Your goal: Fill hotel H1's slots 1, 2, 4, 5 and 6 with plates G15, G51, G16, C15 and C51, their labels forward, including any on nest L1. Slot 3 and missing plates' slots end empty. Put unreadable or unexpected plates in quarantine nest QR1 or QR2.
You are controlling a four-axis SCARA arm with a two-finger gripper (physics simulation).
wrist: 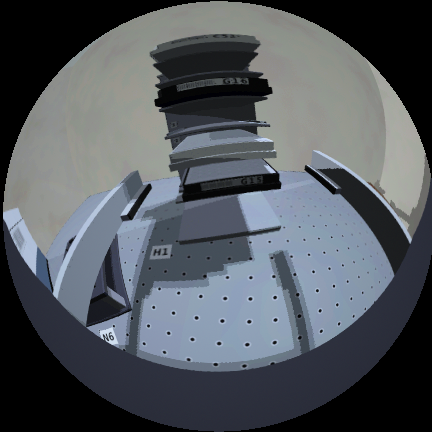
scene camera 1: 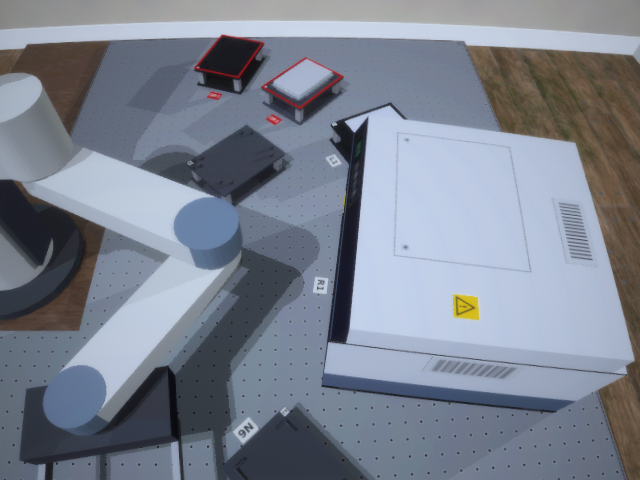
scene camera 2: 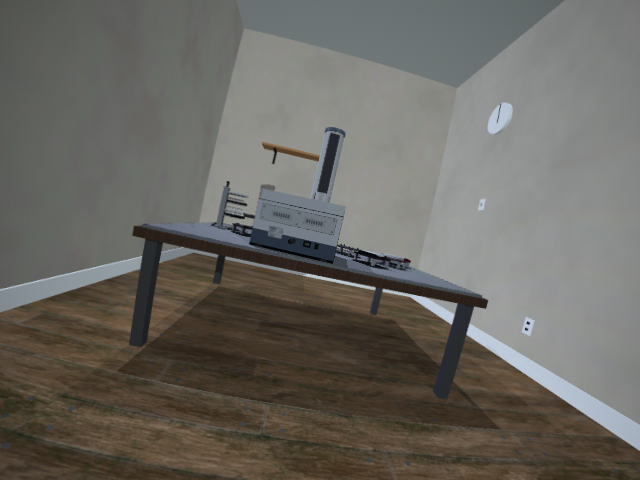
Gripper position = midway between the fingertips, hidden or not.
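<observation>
Nothing is held in my gripper (wrist: 229, 161). I can see a white plate (scene camera 1: 300, 81), but in the wrist view the plate is out of frame.
</observation>
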